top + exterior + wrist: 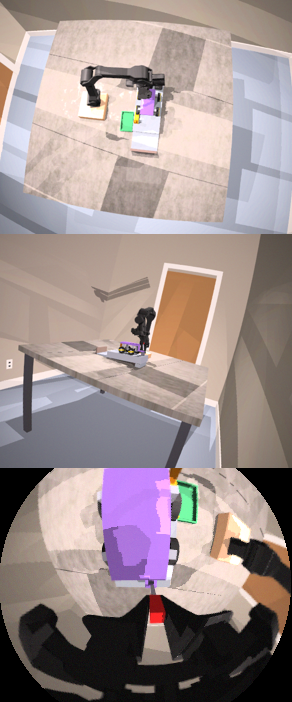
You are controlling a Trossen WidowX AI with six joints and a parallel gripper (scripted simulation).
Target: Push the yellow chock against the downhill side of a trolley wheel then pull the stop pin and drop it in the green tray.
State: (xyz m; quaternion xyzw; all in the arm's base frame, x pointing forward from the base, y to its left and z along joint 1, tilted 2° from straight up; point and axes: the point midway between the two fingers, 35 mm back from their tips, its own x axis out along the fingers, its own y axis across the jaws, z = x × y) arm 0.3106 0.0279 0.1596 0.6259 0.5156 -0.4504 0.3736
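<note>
My gripper tip is now 17 cm to the left of the green tray, 17 cm above it and 13 cm past it. Also, from my gripper tip: grey ramp (12 cm below, 10 cm to the right); then red-headed stop pin (right at my gripper tip); then purple trolley (9 cm to the right, 6 cm below).
</note>
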